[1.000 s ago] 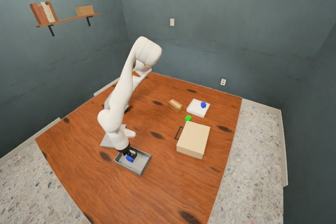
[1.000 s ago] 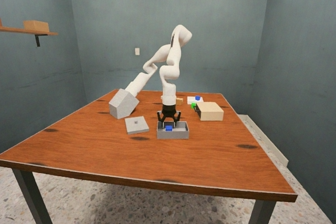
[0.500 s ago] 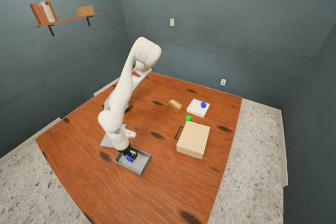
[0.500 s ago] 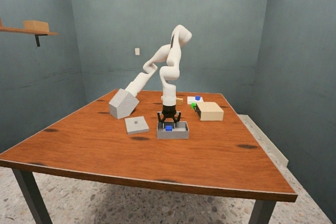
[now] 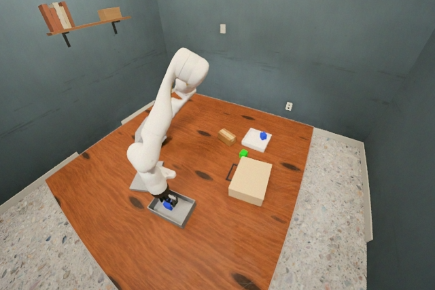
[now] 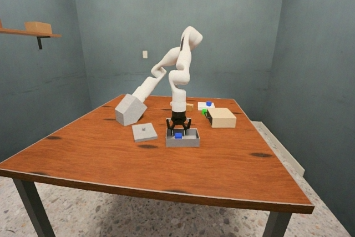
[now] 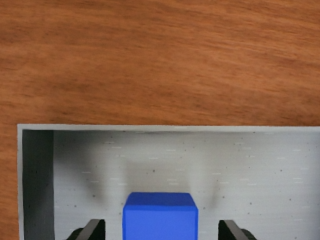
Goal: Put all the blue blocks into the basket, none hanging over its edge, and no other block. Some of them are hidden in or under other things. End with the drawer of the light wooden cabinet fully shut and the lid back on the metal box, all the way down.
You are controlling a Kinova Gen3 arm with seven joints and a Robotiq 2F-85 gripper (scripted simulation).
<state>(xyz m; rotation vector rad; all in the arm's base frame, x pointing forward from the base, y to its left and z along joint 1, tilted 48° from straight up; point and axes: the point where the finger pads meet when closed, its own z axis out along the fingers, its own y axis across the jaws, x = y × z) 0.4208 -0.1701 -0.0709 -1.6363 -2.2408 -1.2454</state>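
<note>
Now: the grey metal box 2 cm ahead of my hand, 1 cm to the left of it and 2 cm below it. Also, from my hand: light wooden cabinet: 16 cm ahead, 36 cm to the left, 1 cm below; then green block: 2 cm ahead, 47 cm to the left, 3 cm below; then metal lid: 23 cm behind, 1 cm to the right, 4 cm below.
</note>
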